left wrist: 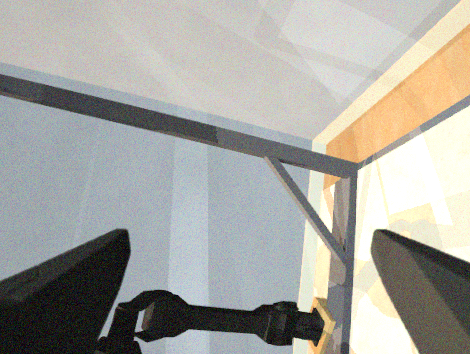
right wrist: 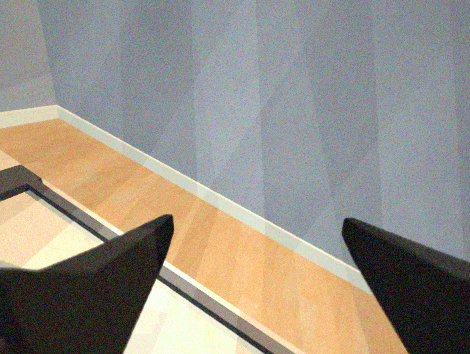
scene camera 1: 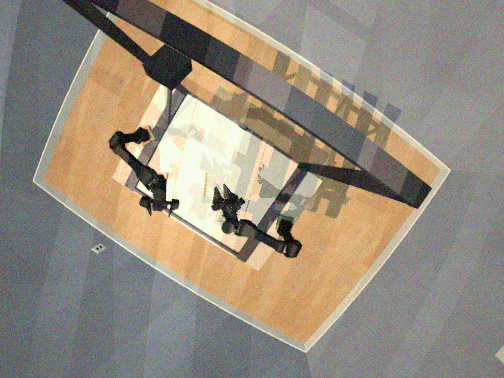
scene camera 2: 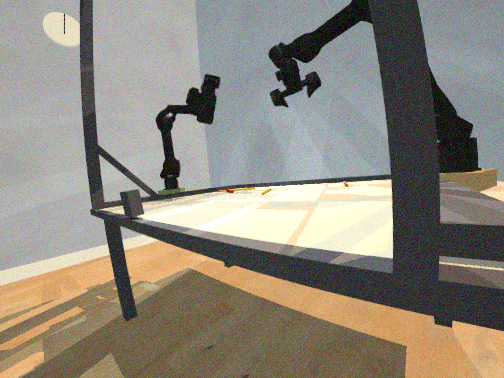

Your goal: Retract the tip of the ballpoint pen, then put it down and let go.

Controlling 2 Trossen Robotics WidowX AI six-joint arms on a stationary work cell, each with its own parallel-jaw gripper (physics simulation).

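Pixels of known places: left gripper, fingertip midpoint: [left wrist: 251, 241] [scene camera 1: 219, 185] [scene camera 2: 208, 91]; right gripper, fingertip midpoint: [right wrist: 257, 224] [scene camera 1: 159, 216] [scene camera 2: 298, 101]; left arm's base, origin of the base link: [scene camera 1: 284, 224]; right arm's base, origin of the base link: [left wrist: 315, 326] [scene camera 1: 145, 135] [scene camera 2: 455, 171].
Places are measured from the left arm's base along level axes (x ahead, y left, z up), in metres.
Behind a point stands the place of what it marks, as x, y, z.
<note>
A long thin yellow stick [scene camera 1: 206, 183] [scene camera 2: 245, 189] lies on the white table. Near it in scene camera 2 are a small red piece [scene camera 2: 230, 191] {0.372, -0.057, -0.032} and a short yellow piece [scene camera 2: 266, 191] {0.562, -0.171, -0.034}. A small orange-brown piece [scene camera 2: 346, 184] {0.825, -0.124, -0.034} lies farther right. Which one is the ballpoint pen is too small to tell, and its tip cannot be made out. My left gripper [scene camera 1: 221, 189] {0.404, -0.220, 0.333} [scene camera 2: 212, 100] {0.404, -0.220, 0.333} [left wrist: 251, 241] {0.404, -0.220, 0.333} is open and empty, high above the table. My right gripper [scene camera 1: 160, 214] {0.686, 0.009, 0.310} [scene camera 2: 297, 99] {0.686, 0.009, 0.310} [right wrist: 257, 224] {0.686, 0.009, 0.310} is open and empty, also raised high, near the table's edge.
The white tabletop [scene camera 1: 187, 150] {0.716, -0.335, -0.039} [scene camera 2: 240, 220] {0.633, -0.574, -0.038} has a dark frame. A thick dark post [scene camera 2: 407, 140] {0.782, -0.711, 0.029} stands at the right in scene camera 2, and a dark overhead beam [scene camera 1: 295, 107] {0.212, -0.468, 1.002} crosses scene camera 1. A small grey block [scene camera 2: 132, 203] {0.410, -0.563, -0.007} is at the table's left corner.
</note>
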